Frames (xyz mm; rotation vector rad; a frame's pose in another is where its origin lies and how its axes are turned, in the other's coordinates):
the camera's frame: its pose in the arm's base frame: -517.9 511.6 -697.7 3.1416 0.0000 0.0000
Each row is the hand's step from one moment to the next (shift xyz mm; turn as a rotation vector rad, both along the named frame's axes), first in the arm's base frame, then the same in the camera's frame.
Working: the arm's base frame: its pose in the camera's frame: 517.9 511.6 -697.7 3.1416 0.0000 0.0000

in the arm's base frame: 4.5 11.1 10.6 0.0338 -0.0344 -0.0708
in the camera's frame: 4.5 -11.1 -10.6 0.0338 0.0344 0.0708
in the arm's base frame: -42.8 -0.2 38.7 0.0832 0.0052 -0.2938
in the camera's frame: -42.8 0.2 -38.7 0.0832 -0.0052 0.2938
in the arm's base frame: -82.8 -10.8 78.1 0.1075 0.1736 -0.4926
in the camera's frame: -82.8 10.8 -78.1 0.1075 -0.1736 0.4926
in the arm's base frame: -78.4 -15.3 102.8 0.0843 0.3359 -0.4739
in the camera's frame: -78.4 15.3 -102.8 0.0843 -0.3359 0.4739
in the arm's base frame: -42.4 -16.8 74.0 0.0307 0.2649 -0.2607
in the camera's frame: -42.4 16.8 -74.0 0.0307 -0.2649 0.2607
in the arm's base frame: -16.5 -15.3 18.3 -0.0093 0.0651 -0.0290
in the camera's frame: -16.5 15.3 -18.3 -0.0093 -0.0651 0.0290
